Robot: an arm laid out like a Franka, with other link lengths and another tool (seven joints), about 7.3 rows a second.
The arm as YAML. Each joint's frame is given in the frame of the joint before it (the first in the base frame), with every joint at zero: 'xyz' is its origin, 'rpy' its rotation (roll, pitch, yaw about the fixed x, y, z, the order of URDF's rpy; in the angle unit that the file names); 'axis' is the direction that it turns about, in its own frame. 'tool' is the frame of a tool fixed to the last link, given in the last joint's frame.
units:
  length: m
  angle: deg
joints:
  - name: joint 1
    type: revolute
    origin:
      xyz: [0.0, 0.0, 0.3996]
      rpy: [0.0, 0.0, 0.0]
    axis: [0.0, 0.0, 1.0]
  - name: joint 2
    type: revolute
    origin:
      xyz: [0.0, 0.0, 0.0]
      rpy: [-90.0, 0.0, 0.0]
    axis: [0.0, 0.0, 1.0]
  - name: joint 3
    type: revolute
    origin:
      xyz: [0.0, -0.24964, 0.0]
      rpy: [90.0, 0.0, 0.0]
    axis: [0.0, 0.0, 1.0]
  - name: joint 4
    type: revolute
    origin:
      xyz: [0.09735, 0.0, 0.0]
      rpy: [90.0, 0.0, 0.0]
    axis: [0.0, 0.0, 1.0]
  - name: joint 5
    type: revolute
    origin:
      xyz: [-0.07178, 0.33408, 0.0]
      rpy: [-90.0, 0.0, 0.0]
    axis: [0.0, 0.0, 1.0]
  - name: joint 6
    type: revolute
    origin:
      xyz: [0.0, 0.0, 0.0]
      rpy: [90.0, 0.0, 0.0]
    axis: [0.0, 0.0, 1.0]
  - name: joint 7
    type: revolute
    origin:
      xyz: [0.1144, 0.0, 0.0]
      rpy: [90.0, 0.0, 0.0]
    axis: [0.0, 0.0, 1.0]
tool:
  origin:
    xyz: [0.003, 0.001, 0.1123]
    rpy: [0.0, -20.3, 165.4]
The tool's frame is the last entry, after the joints.
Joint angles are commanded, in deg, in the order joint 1, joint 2, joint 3, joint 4, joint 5, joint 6, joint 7. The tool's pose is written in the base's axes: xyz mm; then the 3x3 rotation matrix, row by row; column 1 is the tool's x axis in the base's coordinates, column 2 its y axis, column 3 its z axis. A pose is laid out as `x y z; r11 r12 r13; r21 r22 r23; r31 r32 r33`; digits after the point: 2 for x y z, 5 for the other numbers.
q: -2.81, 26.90, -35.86, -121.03, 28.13, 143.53, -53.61
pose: 424.30 -364.56 262.91; -0.90146 -0.17774 0.39468; -0.17538 0.98359 0.04238; -0.39573 -0.03101 -0.91784
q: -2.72, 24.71, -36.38, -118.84, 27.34, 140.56, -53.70
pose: 436.50 -367.45 289.14; -0.88479 -0.19446 0.42348; -0.18708 0.98055 0.05939; -0.42679 -0.02667 -0.90396
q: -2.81, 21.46, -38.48, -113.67, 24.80, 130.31, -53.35
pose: 445.62 -376.82 334.17; -0.87976 -0.22003 0.42143; -0.18533 0.97505 0.12217; -0.43780 0.02938 -0.89859
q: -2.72, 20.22, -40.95, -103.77, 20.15, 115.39, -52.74
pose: 457.35 -385.72 391.96; -0.89184 -0.27428 0.35970; -0.22155 0.95815 0.18131; -0.39438 0.08201 -0.91528
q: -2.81, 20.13, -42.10, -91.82, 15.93, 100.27, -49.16
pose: 468.52 -383.50 456.33; -0.91760 -0.27504 0.28698; -0.22553 0.95475 0.19389; -0.32732 0.11319 -0.93811
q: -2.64, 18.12, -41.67, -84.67, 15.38, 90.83, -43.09
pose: 474.60 -366.09 509.74; -0.93166 -0.21816 0.29053; -0.16360 0.96590 0.20066; -0.32440 0.13942 -0.93559
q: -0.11, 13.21, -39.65, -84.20, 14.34, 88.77, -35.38
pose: 486.92 -328.08 548.13; -0.92646 -0.17573 0.33284; -0.11516 0.97425 0.19383; -0.35834 0.14125 -0.92285
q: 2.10, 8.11, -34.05, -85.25, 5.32, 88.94, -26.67
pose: 501.44 -279.93 577.00; -0.93779 -0.16288 0.30663; -0.14039 0.98561 0.09417; -0.31755 0.04526 -0.94716
